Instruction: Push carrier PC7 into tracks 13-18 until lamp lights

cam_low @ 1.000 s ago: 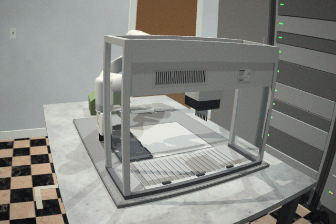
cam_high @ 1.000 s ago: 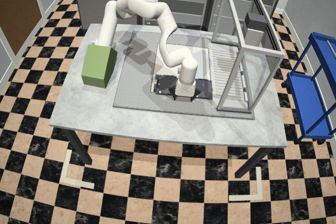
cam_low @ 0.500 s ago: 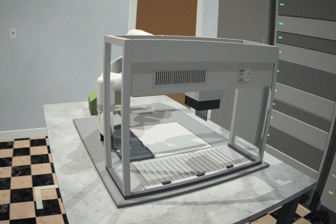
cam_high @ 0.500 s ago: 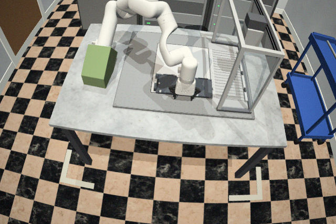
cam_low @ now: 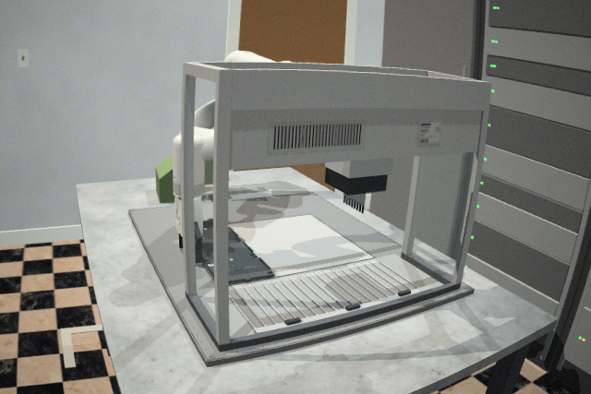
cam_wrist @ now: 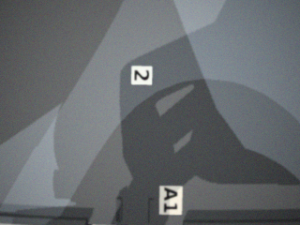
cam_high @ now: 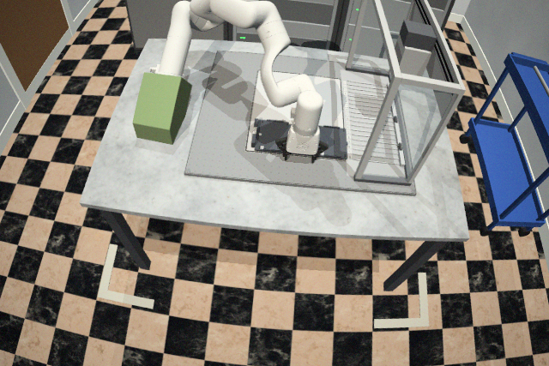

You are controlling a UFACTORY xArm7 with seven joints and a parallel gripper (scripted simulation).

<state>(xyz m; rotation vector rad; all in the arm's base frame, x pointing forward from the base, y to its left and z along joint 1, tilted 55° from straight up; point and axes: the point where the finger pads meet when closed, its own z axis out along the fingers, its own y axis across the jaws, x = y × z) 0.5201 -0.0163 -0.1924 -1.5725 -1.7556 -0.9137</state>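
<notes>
My hand is 80 mm to the right of the carrier PC7.
</notes>
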